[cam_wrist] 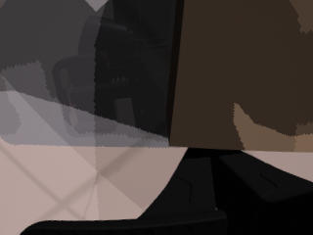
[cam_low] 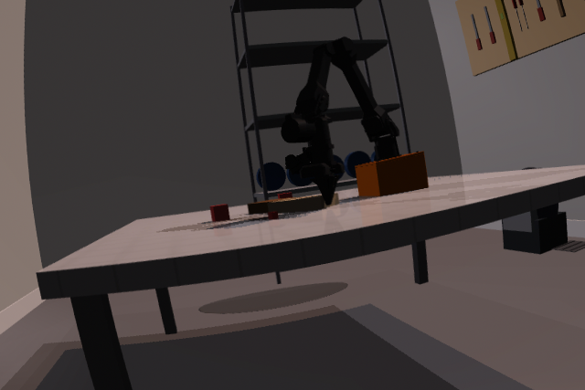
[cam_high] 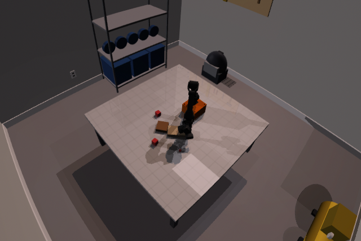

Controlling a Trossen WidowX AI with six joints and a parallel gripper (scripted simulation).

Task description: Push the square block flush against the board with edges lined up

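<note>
Right now my gripper tip is 50 mm short of the flat wooden board, 80 mm to the left of it and 10 mm below it. Also, from my gripper tip: square block 120 mm ahead, 200 mm to the right, 10 mm above; then tiny red cube 150 mm ahead, 80 mm to the left.
</note>
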